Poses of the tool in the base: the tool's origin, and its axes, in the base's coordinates. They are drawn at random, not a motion.
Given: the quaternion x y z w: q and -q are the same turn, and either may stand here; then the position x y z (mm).
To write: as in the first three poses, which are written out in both.
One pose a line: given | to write
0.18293 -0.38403 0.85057 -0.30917 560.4 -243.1 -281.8 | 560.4 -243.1 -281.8 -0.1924 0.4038 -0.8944 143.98
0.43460 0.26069 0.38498 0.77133 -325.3 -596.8 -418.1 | -325.3 -596.8 -418.1 0.6829 0.4096 0.6049 79.05
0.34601 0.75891 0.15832 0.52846 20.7 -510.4 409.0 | 20.7 -510.4 409.0 0.4076 0.8939 0.1865 116.20
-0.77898 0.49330 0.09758 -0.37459 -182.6 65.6 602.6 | -182.6 65.6 602.6 0.8402 -0.5320 -0.1052 136.00
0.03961 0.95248 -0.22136 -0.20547 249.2 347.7 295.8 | 249.2 347.7 295.8 -0.0405 -0.9732 0.2262 156.29
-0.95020 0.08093 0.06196 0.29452 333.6 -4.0 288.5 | 333.6 -4.0 288.5 -0.9943 0.0847 0.0648 145.74
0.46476 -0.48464 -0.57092 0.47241 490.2 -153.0 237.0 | 490.2 -153.0 237.0 0.5273 -0.5499 -0.6478 123.62
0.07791 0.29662 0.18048 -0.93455 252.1 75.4 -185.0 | 252.1 75.4 -185.0 -0.2189 -0.8336 -0.5072 41.69
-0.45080 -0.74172 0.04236 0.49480 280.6 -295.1 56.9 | 280.6 -295.1 56.9 -0.5188 -0.8535 0.0487 120.69
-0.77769 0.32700 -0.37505 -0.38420 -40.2 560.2 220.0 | -40.2 560.2 220.0 0.8423 -0.3542 0.4062 134.81
